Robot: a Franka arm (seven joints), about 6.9 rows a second.
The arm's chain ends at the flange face. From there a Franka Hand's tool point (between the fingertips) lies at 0.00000 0.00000 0.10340 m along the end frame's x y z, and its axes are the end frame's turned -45 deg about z.
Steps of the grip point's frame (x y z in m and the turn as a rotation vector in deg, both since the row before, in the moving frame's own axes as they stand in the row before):
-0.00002, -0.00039, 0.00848, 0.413, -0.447, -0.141
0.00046, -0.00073, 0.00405, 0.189, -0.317, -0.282
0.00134, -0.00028, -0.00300, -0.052, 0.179, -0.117
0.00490, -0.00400, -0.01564, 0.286, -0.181, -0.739
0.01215, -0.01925, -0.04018, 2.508, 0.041, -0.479
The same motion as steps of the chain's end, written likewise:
0.00081, -0.00031, 0.00849, -0.024, -0.608, -0.141
0.00045, -0.00101, 0.00405, -0.091, -0.358, -0.282
0.00045, -0.00098, -0.00300, 0.090, 0.163, -0.117
0.00123, -0.00616, -0.01564, 0.074, -0.330, -0.739
-0.00186, -0.01896, -0.04008, 1.802, -1.744, -0.479

